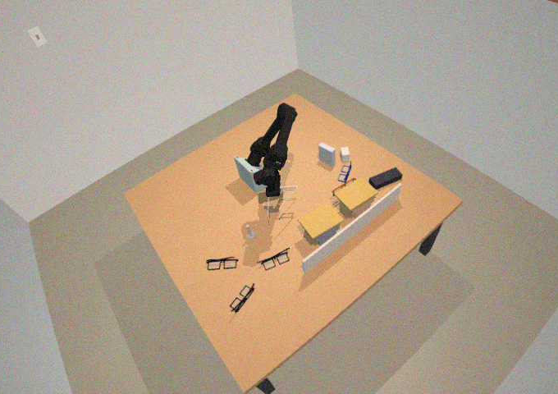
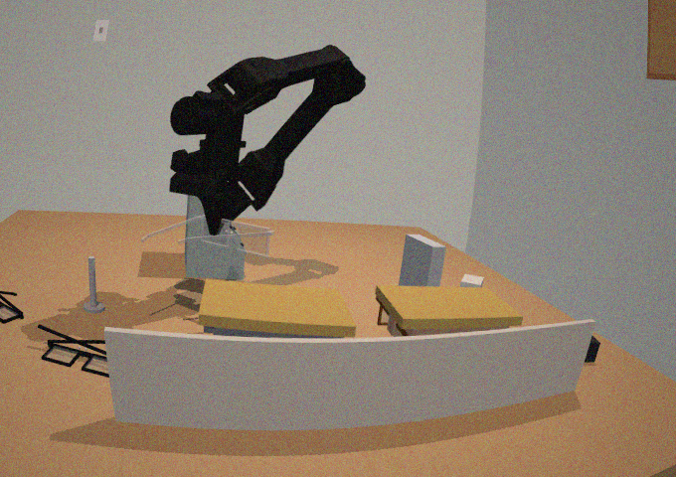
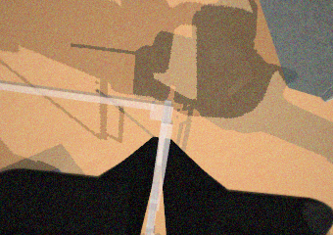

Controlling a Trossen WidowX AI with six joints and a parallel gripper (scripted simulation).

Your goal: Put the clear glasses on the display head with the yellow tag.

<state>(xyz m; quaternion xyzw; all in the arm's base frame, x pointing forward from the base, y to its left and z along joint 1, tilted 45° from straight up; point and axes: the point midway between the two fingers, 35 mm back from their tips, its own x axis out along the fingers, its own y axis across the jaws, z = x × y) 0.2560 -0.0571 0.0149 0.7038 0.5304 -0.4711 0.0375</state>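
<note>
The grey peg is 21 cm to the right of my gripper tip, 9 cm below it and 5 cm ahead of it. From my gripper tip the other things lie so: curved white panel 37 cm ahead, 16 cm to the left, 6 cm below; small white block 47 cm to the left, 9 cm below, 2 cm behind; grey block 38 cm to the left, 6 cm below, 6 cm behind.
</note>
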